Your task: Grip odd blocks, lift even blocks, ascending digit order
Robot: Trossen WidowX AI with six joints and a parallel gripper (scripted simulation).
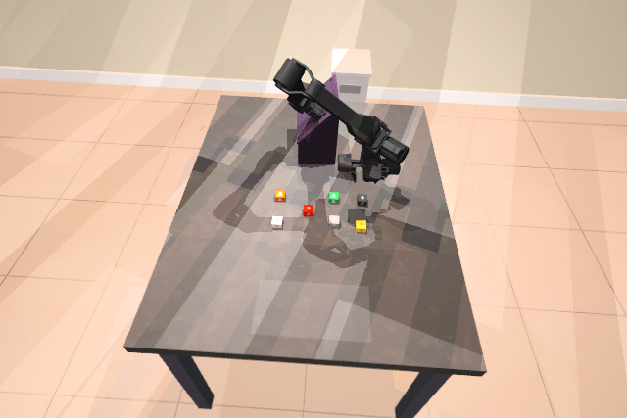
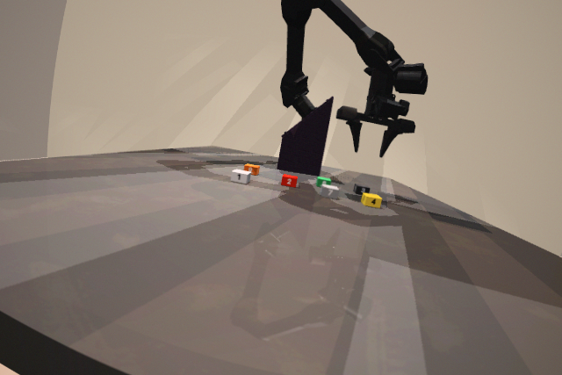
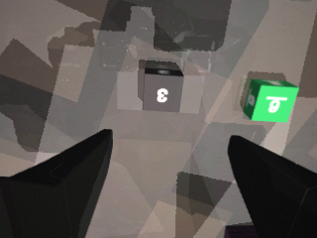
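Right now the yellow block marked 4 is 110 mm ahead of my gripper tip, 90 mm below it and 10 mm to the right of it. The rest, counted from my gripper tip: green block: 100 mm to the right, 90 mm below, 10 mm behind; grey block marked 7: 100 mm ahead, 90 mm to the right, 90 mm below; black block: 90 mm below.
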